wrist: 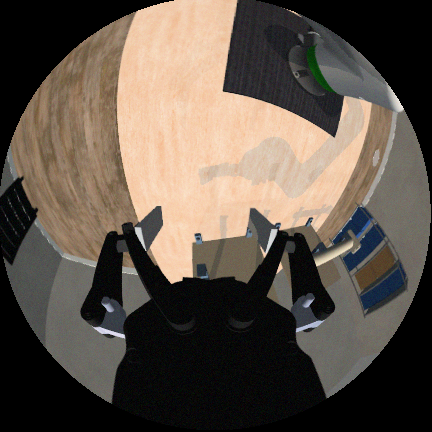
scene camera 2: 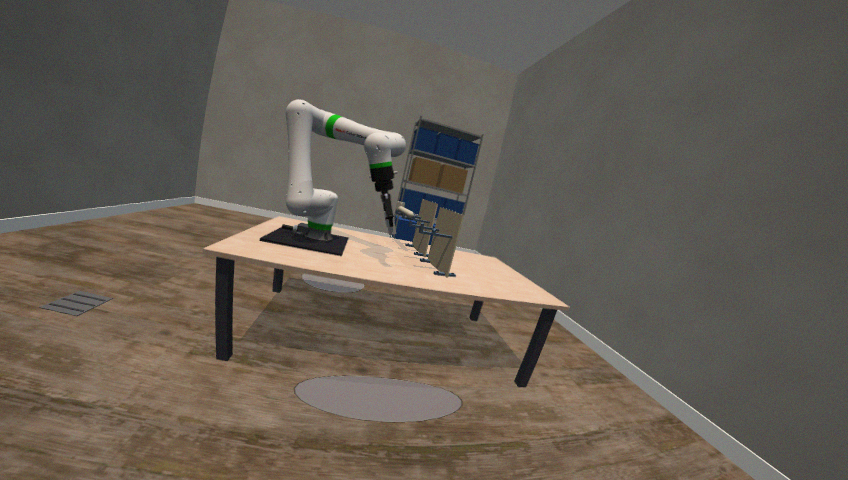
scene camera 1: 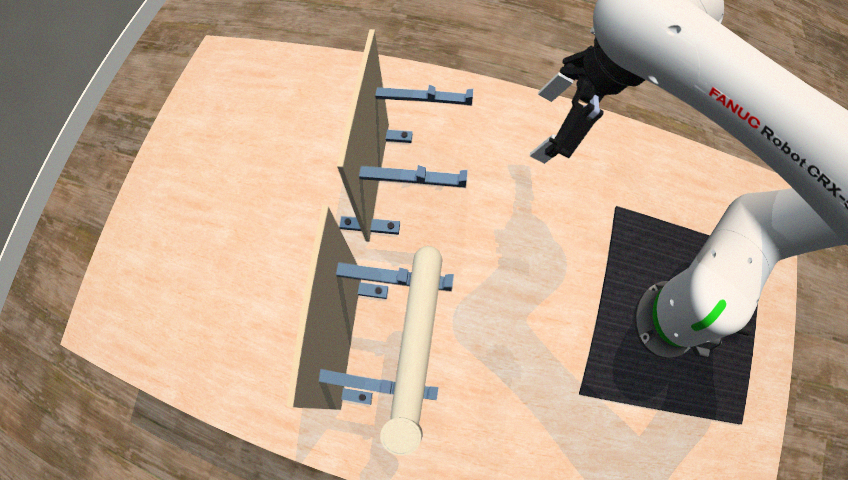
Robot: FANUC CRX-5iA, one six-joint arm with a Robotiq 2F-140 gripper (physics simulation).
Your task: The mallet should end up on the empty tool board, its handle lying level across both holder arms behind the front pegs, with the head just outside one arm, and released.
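Pixels of known places: gripper, fingertip midpoint: (wrist: 205,216) (scene camera 2: 391,230) (scene camera 1: 541,126); arm's base at its link origin: (wrist: 308,69) (scene camera 2: 317,238) (scene camera 1: 667,320).
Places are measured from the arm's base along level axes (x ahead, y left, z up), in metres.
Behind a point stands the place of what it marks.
The cream mallet (scene camera 1: 416,333) @[x 0.439, y 0.171, z 0.227 m] (scene camera 2: 406,211) @[x 0.434, y 0.104, z 0.218 m] (wrist: 332,253) @[x 0.428, y 0.137, z 0.220 m] lies across both arms of the second tool board (scene camera 1: 324,333) @[x 0.560, y 0.205, z 0.198 m], between their raised middle stops and front pegs. Its round head is at the bottom in scene camera 1, just outside the lower arm. The empty tool board (scene camera 1: 364,136) @[x 0.606, y -0.098, z 0.194 m] (scene camera 2: 450,237) @[x 0.617, y -0.208, z 0.172 m] (wrist: 225,252) @[x 0.611, y -0.126, z 0.056 m] stands upright beside it, with two blue holder arms, the upper one (scene camera 1: 404,93) @[x 0.577, y -0.205, z 0.178 m] and the lower one (scene camera 1: 392,173) @[x 0.547, y -0.055, z 0.177 m], bearing no tool. My gripper (scene camera 1: 548,118) @[x 0.343, y -0.225, z 0.155 m] (scene camera 2: 391,230) @[x 0.343, y -0.225, z 0.155 m] (wrist: 205,216) @[x 0.343, y -0.225, z 0.155 m] is open and empty, pointing down, out in front of the empty board's arms and apart from the mallet.
Blue feet with dark bolts, such as one foot (scene camera 1: 383,226) @[x 0.571, y -0.029, z 0.003 m], stick out under the boards on the wooden table (scene camera 1: 178,178) @[x 1.059, y -0.016, z -0.009 m] (scene camera 2: 505,279) @[x 1.015, y -0.117, z -0.009 m]. The arm's base stands on a dark mat (scene camera 1: 618,261) @[x 0.128, y -0.087, z 0.000 m] (scene camera 2: 276,237) @[x -0.169, y -0.138, z 0.003 m] (wrist: 250,70) @[x 0.086, y -0.151, z 0.001 m]. A shelf rack with blue and brown boxes stands behind the table.
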